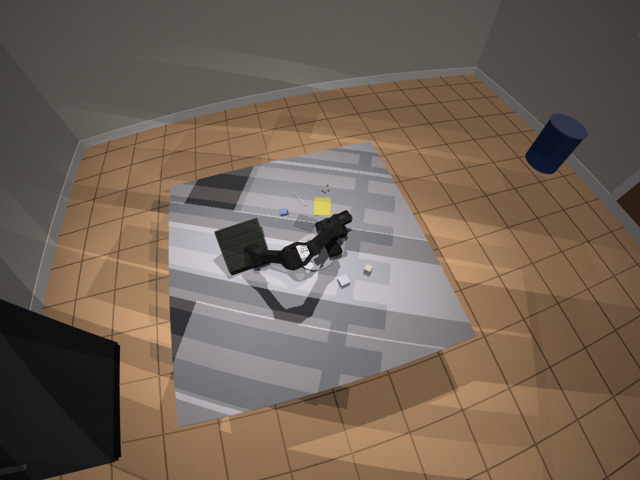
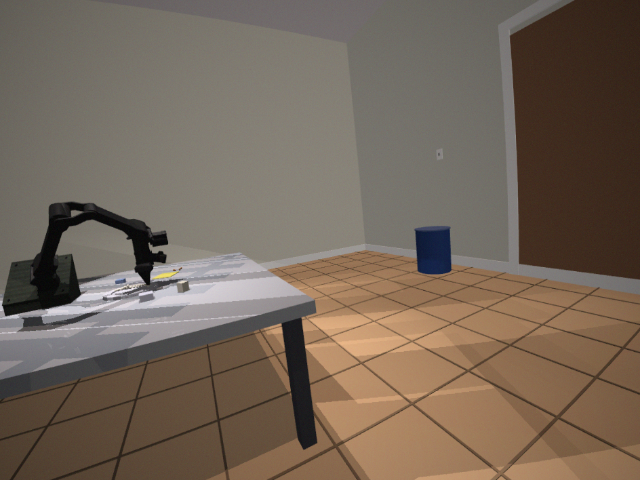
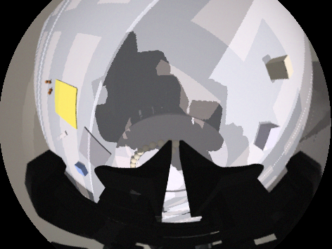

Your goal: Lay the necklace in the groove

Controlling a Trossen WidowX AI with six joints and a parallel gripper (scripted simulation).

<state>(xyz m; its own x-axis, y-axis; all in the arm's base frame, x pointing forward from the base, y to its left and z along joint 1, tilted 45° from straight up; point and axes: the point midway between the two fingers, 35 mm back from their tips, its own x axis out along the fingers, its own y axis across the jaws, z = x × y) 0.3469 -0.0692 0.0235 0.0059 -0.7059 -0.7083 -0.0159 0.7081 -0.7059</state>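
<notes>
Now: gripper tip 7 cm past the round bead board and 1 cm above it. Round my gripper tip: grey card (18 cm to the left, 6 cm behind, 2 cm below); then beige cube (18 cm to the right, 13 cm ahead); then white block (19 cm to the right, 1 cm below).
</notes>
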